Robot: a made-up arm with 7 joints. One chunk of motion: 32 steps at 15 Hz.
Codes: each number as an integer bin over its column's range. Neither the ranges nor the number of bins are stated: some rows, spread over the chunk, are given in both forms.
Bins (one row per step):
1: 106 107 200 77 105 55
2: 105 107 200 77 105 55
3: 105 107 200 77 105 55
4: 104 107 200 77 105 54
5: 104 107 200 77 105 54
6: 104 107 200 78 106 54
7: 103 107 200 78 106 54
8: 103 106 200 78 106 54
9: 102 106 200 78 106 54
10: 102 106 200 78 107 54
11: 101 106 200 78 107 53
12: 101 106 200 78 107 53
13: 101 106 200 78 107 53
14: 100 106 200 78 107 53
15: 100 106 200 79 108 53
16: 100 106 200 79 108 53
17: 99 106 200 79 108 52
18: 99 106 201 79 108 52
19: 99 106 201 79 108 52
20: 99 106 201 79 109 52
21: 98 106 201 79 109 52
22: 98 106 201 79 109 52
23: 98 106 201 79 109 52
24: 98 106 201 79 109 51
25: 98 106 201 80 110 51
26: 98 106 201 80 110 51
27: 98 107 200 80 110 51
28: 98 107 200 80 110 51
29: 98 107 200 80 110 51
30: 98 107 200 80 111 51
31: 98 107 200 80 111 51
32: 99 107 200 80 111 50
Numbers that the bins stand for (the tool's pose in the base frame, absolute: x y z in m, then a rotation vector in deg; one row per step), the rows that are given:
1: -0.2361 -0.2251 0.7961 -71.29 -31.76 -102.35
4: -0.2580 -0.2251 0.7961 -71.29 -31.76 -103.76
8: -0.2690 -0.2361 0.7961 -69.88 -30.35 -103.76
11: -0.2910 -0.2361 0.7961 -69.88 -28.94 -105.18
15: -0.3020 -0.2361 0.7961 -68.47 -27.53 -105.18
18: -0.3129 -0.2361 0.8071 -68.47 -27.53 -106.59
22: -0.3239 -0.2361 0.8071 -68.47 -26.12 -106.59
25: -0.3239 -0.2361 0.8071 -67.06 -24.71 -108.00
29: -0.3239 -0.2251 0.7961 -67.06 -24.71 -108.00
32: -0.3129 -0.2251 0.7961 -67.06 -23.29 -109.41
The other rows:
2: -0.2471 -0.2251 0.7961 -71.29 -31.76 -102.35
3: -0.2471 -0.2251 0.7961 -71.29 -31.76 -102.35
5: -0.2580 -0.2251 0.7961 -71.29 -31.76 -103.76
6: -0.2580 -0.2251 0.7961 -69.88 -30.35 -103.76
7: -0.2690 -0.2251 0.7961 -69.88 -30.35 -103.76
9: -0.2800 -0.2361 0.7961 -69.88 -30.35 -103.76
10: -0.2800 -0.2361 0.7961 -69.88 -28.94 -103.76
12: -0.2910 -0.2361 0.7961 -69.88 -28.94 -105.18
13: -0.2910 -0.2361 0.7961 -69.88 -28.94 -105.18
14: -0.3020 -0.2361 0.7961 -69.88 -28.94 -105.18
16: -0.3020 -0.2361 0.7961 -68.47 -27.53 -105.18
17: -0.3129 -0.2361 0.7961 -68.47 -27.53 -106.59
19: -0.3129 -0.2361 0.8071 -68.47 -27.53 -106.59
20: -0.3129 -0.2361 0.8071 -68.47 -26.12 -106.59
21: -0.3239 -0.2361 0.8071 -68.47 -26.12 -106.59
23: -0.3239 -0.2361 0.8071 -68.47 -26.12 -106.59
24: -0.3239 -0.2361 0.8071 -68.47 -26.12 -108.00
26: -0.3239 -0.2361 0.8071 -67.06 -24.71 -108.00
27: -0.3239 -0.2251 0.7961 -67.06 -24.71 -108.00
28: -0.3239 -0.2251 0.7961 -67.06 -24.71 -108.00
30: -0.3239 -0.2251 0.7961 -67.06 -23.29 -108.00
31: -0.3239 -0.2251 0.7961 -67.06 -23.29 -108.00

